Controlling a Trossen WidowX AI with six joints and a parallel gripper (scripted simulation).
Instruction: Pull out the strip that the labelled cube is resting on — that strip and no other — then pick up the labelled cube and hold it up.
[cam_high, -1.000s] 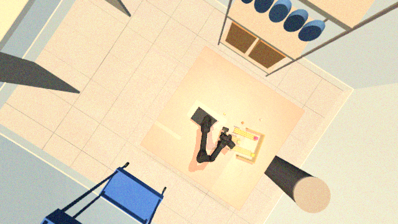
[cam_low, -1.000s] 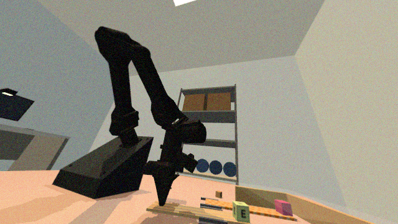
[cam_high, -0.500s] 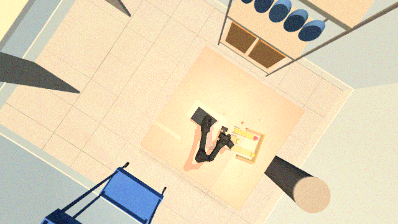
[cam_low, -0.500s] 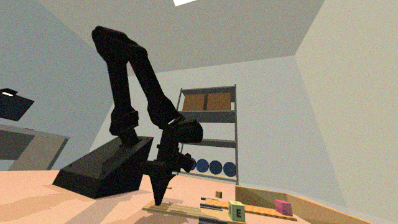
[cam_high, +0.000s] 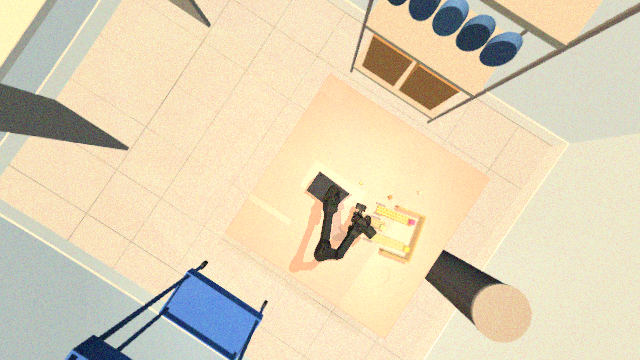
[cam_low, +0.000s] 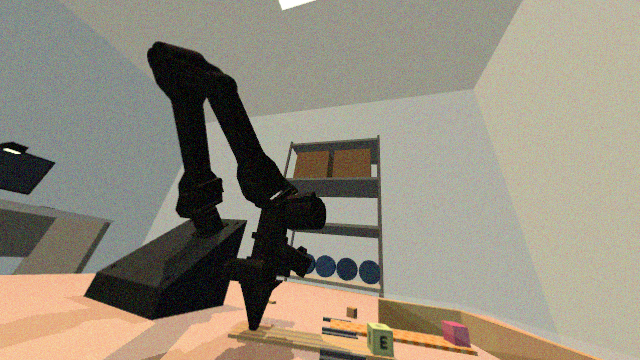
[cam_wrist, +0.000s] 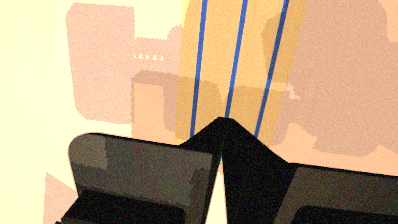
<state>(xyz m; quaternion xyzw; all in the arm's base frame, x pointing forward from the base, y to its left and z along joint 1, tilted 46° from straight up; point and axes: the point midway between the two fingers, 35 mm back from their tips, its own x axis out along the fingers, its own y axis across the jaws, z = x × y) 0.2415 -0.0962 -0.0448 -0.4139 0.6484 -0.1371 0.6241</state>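
The labelled cube lies 180 mm ahead of my gripper tip, 70 mm to the left of it and 20 mm above it. Round my gripper tip: small pale cube (410 mm to the left, 220 mm ahead); then small tan cube (250 mm to the left, 90 mm ahead, 10 mm above).
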